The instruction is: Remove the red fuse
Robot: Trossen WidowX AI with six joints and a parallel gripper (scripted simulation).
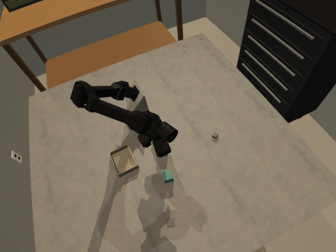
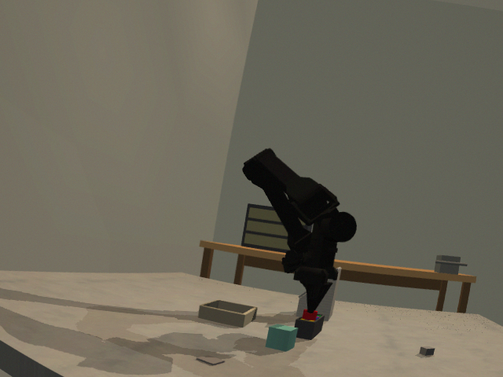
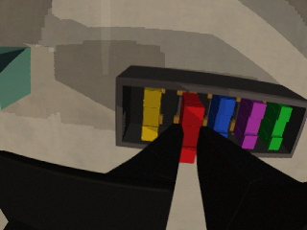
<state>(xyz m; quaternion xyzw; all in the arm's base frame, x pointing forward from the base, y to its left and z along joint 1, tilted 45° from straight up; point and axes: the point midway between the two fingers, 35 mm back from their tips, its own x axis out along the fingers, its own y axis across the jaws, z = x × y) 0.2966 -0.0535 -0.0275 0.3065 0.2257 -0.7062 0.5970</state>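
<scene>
My gripper tip is now 2 cm past the blue fuse and 3 cm above it. The rest, counted from my gripper tip: purple fuse: 4 cm behind, 1 cm to the left, 3 cm below; then green fuse: 6 cm behind, 1 cm to the left, 3 cm below; then red fuse: 1 cm below.
</scene>
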